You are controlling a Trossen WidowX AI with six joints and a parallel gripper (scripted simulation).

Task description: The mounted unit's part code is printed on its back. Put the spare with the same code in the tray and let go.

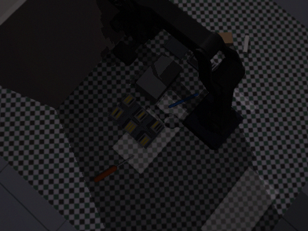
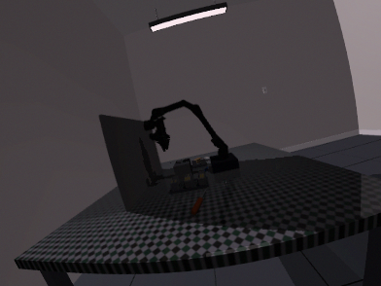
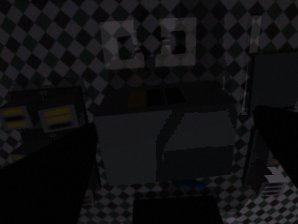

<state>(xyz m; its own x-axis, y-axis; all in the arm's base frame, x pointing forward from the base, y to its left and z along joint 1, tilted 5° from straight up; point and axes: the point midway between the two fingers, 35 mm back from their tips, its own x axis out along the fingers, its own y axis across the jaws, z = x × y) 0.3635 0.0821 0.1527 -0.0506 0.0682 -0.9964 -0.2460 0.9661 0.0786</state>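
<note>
My gripper tip is 23 cm past the dark spare block, 15 cm above it and 10 cm to the right of it. Also, from my gripper tip: dark grey tray (21 cm to the right, 20 cm below); then mounted unit (15 cm below, 8 cm behind, 1 cm to the right); then black panel (16 cm ahead, 4 cm to the left, 2 cm above).
</note>
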